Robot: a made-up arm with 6 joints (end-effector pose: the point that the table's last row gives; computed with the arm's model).
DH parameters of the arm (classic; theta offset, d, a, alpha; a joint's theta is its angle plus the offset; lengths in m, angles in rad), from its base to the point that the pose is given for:
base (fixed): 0.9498 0 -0.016 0
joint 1: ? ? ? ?
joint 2: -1.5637 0 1.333 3.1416
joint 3: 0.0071 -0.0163 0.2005 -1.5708
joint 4: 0 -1.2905 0.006 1.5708
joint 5: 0 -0.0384 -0.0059 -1.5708
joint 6: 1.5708 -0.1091 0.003 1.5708
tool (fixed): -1.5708 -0.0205 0 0
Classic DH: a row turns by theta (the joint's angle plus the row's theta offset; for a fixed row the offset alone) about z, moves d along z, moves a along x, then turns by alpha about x.
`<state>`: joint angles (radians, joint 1 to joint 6).
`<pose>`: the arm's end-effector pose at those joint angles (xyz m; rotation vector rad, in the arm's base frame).
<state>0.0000 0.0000 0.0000 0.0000 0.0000 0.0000</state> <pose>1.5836 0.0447 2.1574 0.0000 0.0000 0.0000</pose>
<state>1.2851 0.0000 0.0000 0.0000 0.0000 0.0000</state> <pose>0.3843 1.5316 2.1574 0.0000 0.0000 1.2851</pose>
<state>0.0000 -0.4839 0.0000 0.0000 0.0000 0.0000</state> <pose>0.7179 0.0447 2.6392 0.0000 -0.4839 0.0000</pose>
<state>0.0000 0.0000 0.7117 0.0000 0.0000 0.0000</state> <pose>1.1263 0.0447 3.0278 0.0000 -0.7117 0.0000</pose>
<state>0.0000 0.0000 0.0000 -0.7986 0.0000 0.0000</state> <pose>1.5836 0.0468 2.1932 0.7986 0.0000 0.0000</pose>
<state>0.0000 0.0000 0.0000 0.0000 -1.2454 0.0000</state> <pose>1.4844 0.0447 2.0720 0.0000 1.2454 0.0000</pose>
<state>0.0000 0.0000 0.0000 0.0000 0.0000 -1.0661</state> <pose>1.5836 0.0611 2.1706 1.0661 0.0000 0.0000</pose>
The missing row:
joint 1: -0.9498 0.6443 0.1839 -1.5708
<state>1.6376 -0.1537 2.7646 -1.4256 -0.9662 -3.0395</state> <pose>-0.0125 -1.4082 2.0441 0.3716 -1.8399 -1.6901</pose>
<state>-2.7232 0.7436 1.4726 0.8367 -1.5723 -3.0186</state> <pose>-1.8490 -0.7929 2.5654 0.4393 2.2778 0.7648</pose>
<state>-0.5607 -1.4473 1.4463 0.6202 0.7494 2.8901</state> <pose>-2.0941 1.4063 0.9038 -0.6217 -0.2109 2.1545</pose>
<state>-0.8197 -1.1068 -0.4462 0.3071 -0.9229 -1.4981</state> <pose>0.0261 0.0184 2.1607 1.2406 -0.4883 -1.0617</pose>
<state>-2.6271 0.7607 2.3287 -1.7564 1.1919 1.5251</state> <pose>-0.8491 -0.3855 2.9439 1.1886 1.6782 1.9208</pose>
